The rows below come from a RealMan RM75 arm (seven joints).
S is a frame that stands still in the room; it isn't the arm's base.
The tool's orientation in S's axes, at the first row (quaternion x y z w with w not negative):
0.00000, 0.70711, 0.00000, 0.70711
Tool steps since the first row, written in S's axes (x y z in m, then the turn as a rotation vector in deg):
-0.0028, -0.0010, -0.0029, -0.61, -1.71, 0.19
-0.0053, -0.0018, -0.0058, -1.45, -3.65, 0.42
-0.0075, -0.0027, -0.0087, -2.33, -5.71, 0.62
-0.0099, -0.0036, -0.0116, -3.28, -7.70, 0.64
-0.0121, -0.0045, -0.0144, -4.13, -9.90, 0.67
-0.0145, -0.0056, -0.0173, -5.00, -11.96, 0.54
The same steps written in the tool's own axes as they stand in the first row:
0.0029, -0.0010, -0.0028, -0.19, -1.71, -0.61
0.0058, -0.0018, -0.0053, -0.42, -3.65, -1.45
0.0087, -0.0027, -0.0075, -0.62, -5.71, -2.33
0.0116, -0.0036, -0.0099, -0.64, -7.70, -3.28
0.0144, -0.0045, -0.0121, -0.67, -9.90, -4.13
0.0173, -0.0056, -0.0145, -0.54, -11.96, -5.00

